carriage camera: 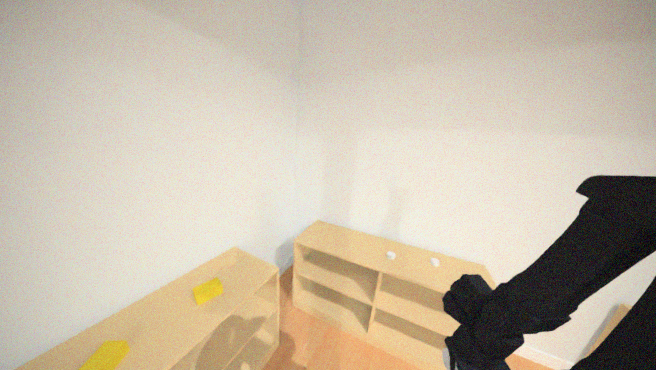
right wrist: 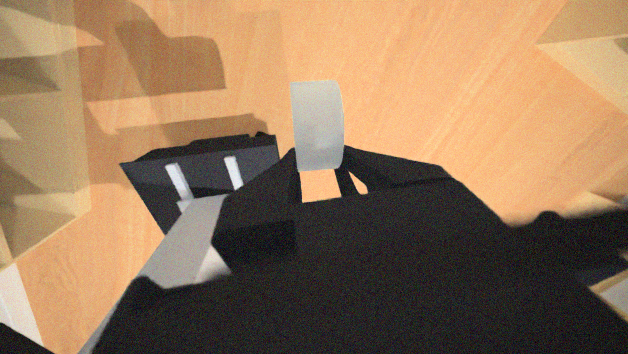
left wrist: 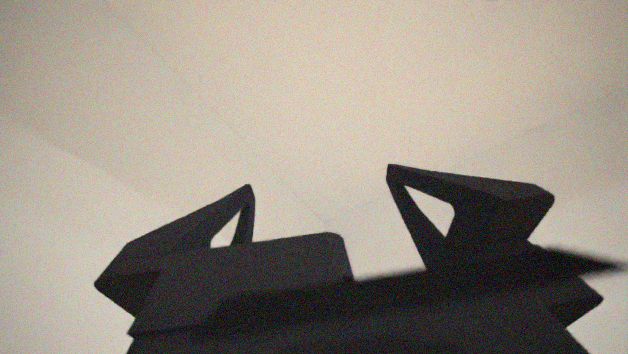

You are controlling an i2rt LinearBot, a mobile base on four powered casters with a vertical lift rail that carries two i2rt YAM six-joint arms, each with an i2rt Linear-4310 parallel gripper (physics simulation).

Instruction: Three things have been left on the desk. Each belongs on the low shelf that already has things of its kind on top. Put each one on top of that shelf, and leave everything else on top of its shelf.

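Places are measured from the left arm's base along level axes (x right, y back, z down), in millimetres.
Pixels of known places: left gripper, fingertip midpoint: (left wrist: 320, 181); right gripper, fingertip midpoint: (right wrist: 314, 152).
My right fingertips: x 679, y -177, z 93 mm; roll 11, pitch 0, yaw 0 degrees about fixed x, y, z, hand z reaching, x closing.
For each thing: its middle in the pictures, then the offset to it from my right fingertips. "spot": a spot on its surface instead. Level surfaces: height alone.
- pale grey-white round-edged piece, body centre: (right wrist: 314, 128) (carriage camera: 453, 361) dx +1, dy -19, dz -8 mm
- low wooden shelf, surface height: dz +223 mm
- wooden piece, surface spot: (carriage camera: 611, 322) spot: dx +1300, dy -364, dz +348 mm
My right gripper (right wrist: 314, 152) is shut on a pale grey-white round-edged piece (right wrist: 318, 117), held upright between the fingertips above the floor. In the carriage camera the right gripper is dark and partly cut off, in front of the right part of a low wooden shelf (carriage camera: 340, 240). Two small white things (carriage camera: 391, 255) (carriage camera: 435, 262) sit on top of that shelf. Another low shelf (carriage camera: 160, 320) at the lower left bears two yellow blocks (carriage camera: 208, 291) (carriage camera: 107, 354). My left gripper (left wrist: 320, 181) is open and empty, facing bare wall and ceiling. The desk is not recognisable in these views.
The two shelves stand near a room corner, with a floor gap (carriage camera: 287, 320) between them. In the right wrist view, shelf parts show at the left edge (right wrist: 50, 125) and upper right (right wrist: 600, 65). A dark part of the robot's base (right wrist: 200, 175) shows below. A wooden piece (carriage camera: 611, 322) stands at far right.
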